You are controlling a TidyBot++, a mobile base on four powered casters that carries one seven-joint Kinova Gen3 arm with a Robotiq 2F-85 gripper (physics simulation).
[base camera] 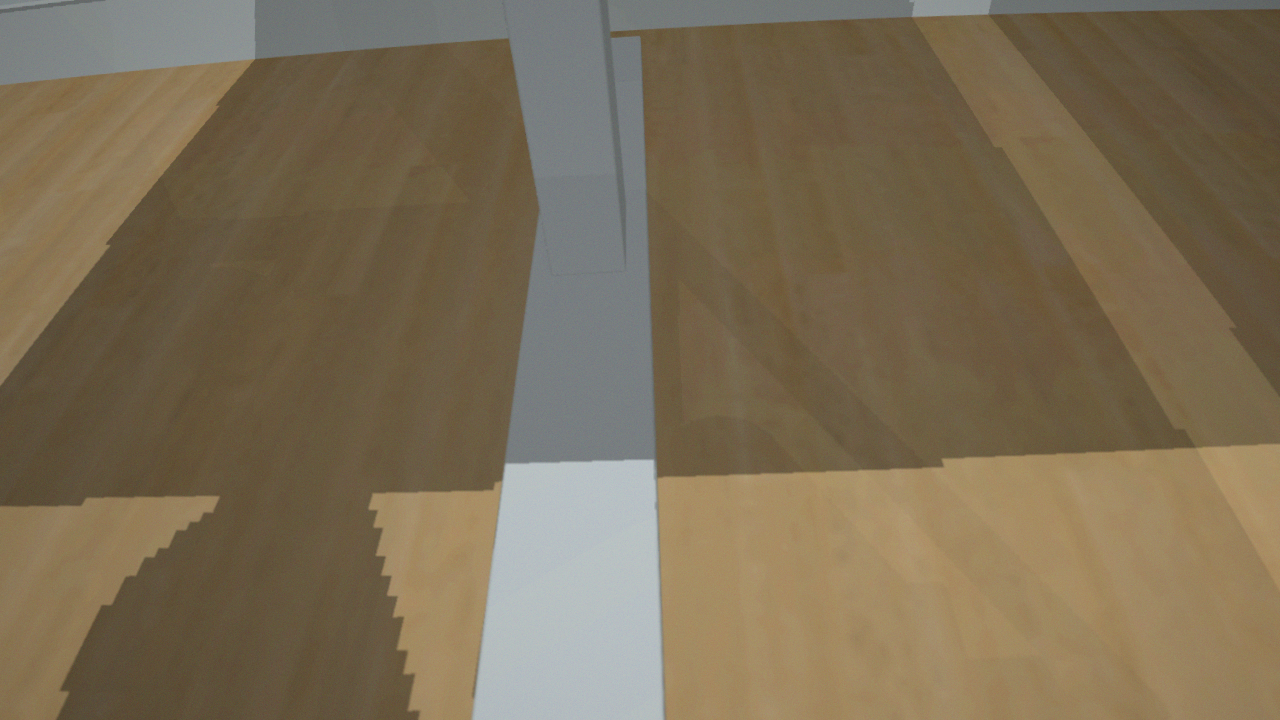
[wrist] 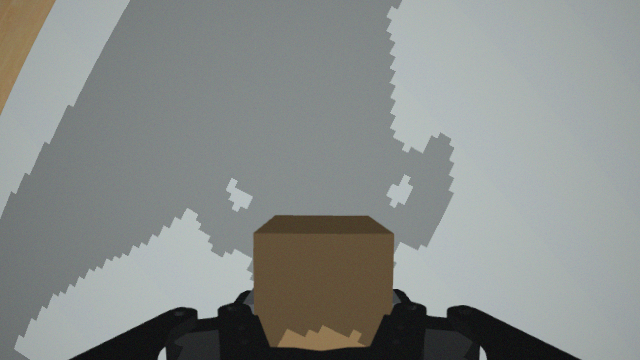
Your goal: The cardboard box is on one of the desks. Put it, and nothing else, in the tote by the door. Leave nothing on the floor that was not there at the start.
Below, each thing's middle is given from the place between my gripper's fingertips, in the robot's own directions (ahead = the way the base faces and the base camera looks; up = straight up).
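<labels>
Brown cardboard box (wrist: 318,280): 2 cm above my hand.
</labels>
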